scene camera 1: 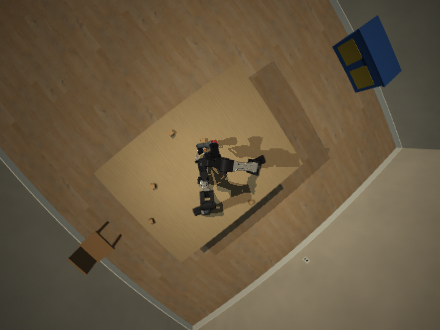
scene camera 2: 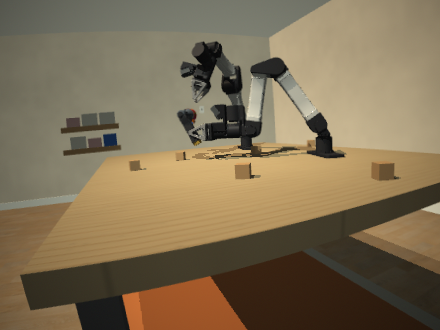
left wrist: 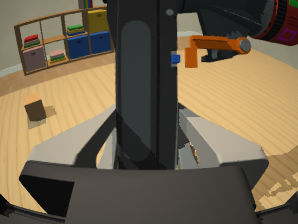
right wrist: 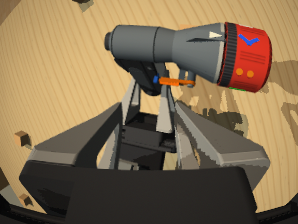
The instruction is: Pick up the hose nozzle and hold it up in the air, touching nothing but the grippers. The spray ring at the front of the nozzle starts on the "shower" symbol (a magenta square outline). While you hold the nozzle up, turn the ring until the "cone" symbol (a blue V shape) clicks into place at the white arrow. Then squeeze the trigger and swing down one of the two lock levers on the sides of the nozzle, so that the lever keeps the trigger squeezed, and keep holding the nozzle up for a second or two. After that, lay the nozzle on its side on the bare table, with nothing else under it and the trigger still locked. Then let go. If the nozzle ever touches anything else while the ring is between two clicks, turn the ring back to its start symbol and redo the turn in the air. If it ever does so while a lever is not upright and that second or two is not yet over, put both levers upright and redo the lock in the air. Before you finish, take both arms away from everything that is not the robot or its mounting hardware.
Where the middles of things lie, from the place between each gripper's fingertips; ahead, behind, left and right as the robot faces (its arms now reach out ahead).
The red spray ring (right wrist: 247, 53) is 3 cm behind my left hand, 10 cm to the right of it and 8 cm above it.
I see the red spray ring 80 mm to the right of my right hand, 60 mm below it and 10 mm ahead of it.
